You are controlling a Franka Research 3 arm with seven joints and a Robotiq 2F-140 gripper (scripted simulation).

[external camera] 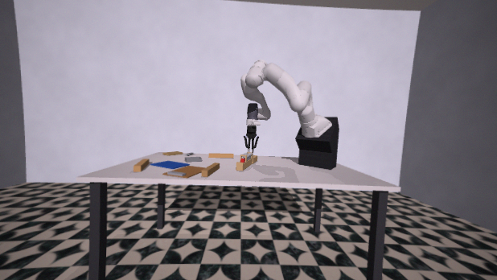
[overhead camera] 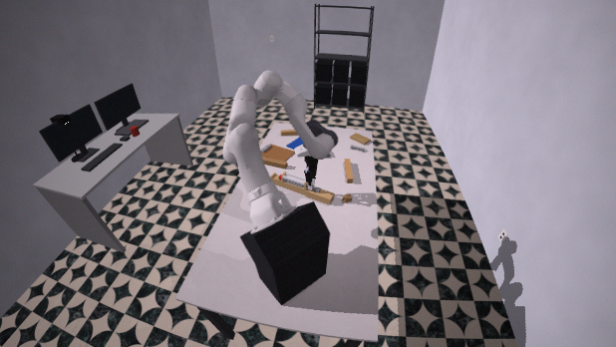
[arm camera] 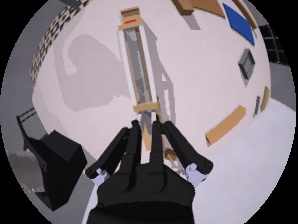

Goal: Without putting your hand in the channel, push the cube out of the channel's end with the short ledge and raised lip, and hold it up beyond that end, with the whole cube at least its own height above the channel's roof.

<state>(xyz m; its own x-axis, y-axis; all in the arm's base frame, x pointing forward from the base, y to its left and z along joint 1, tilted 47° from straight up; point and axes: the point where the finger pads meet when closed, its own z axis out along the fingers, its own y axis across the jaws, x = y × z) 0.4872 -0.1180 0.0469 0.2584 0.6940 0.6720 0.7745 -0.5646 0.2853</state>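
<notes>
Now: the grey rod 30 mm below my hand. The rest, counted from my hand: small wooden block 220 mm to the right, 70 mm below, 20 mm behind; wooden channel 100 mm to the left, 40 mm ahead, 30 mm below; red cube 190 mm to the left, 70 mm ahead, 30 mm below.
</notes>
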